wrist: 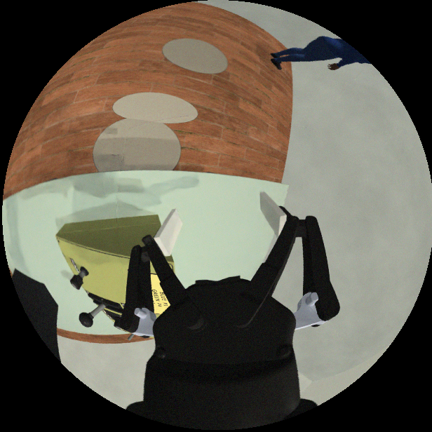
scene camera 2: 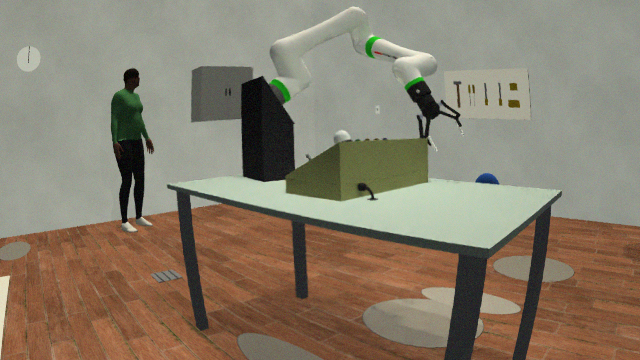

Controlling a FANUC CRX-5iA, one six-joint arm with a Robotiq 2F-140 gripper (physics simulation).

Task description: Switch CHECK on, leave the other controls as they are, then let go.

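Frame: origin at the arm's base, x ahead, y left, z up, level; metres.
Seen in the pictures: gripper, fingertip midpoint: [scene camera 2: 450, 143]; arm's base, origin of the base link: [scene camera 2: 266, 101].
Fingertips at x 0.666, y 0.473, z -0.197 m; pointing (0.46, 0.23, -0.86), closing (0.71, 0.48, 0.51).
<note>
Pixels of each thing's top centre, then the offset from my fingertips to it. "*": a spot on its surface instead. Level surfaces: height alone.
- white dome, surface spot: [scene camera 2: 342, 136] * dx +0.003, dy -0.530, dz +0.036 m
- pale green table, its level: dz -0.152 m
- black cable, surface spot: [scene camera 2: 369, 191] * dx +0.065, dy -0.480, dz -0.129 m
The olive-green control box [scene camera 2: 385, 167] [wrist: 105, 265] stands on the table. No control can be read as CHECK in these views. In the wrist view, a black-knobbed lever [wrist: 86, 319] and a second black knob [wrist: 79, 278] stick out from the box, and part of a yellow label [wrist: 159, 295] shows behind the left finger. In the scene view, a white dome [scene camera 2: 342, 136] and several small buttons show along the box's top edge. My gripper [scene camera 2: 448, 139] [wrist: 218, 208] is open and empty, at the box's right end in the scene view; the arm and fingers hide part of the panel.
The pale green table [scene camera 2: 400, 215] [wrist: 220, 192] carries the box and the black robot pedestal [scene camera 2: 262, 135] [wrist: 35, 305]. A black cable [scene camera 2: 369, 191] leaves the box's back. A person in green [scene camera 2: 130, 117] stands by the wall; a person in blue [wrist: 322, 51] shows beyond the table.
</note>
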